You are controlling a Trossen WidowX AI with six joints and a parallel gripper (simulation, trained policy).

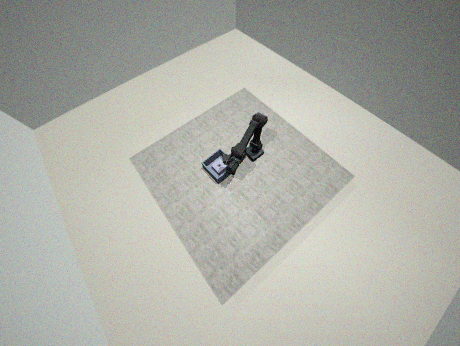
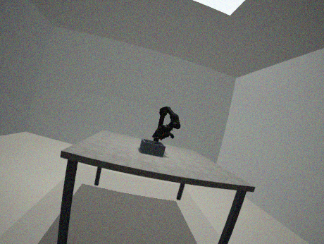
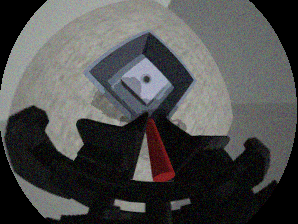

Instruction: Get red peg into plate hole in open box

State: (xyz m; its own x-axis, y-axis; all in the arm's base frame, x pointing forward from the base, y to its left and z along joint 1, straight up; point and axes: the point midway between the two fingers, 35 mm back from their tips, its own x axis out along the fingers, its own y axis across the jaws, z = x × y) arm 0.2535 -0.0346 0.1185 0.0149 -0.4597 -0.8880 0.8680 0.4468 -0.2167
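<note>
My gripper tip is now 3 cm below the red peg, 2 cm to the right of it and 1 cm past it. From my gripper tip the other things lie so: blue-grey box 11 cm below, 7 cm to the right, 4 cm ahead; then plate 9 cm below, 7 cm to the right, 4 cm ahead.
</note>
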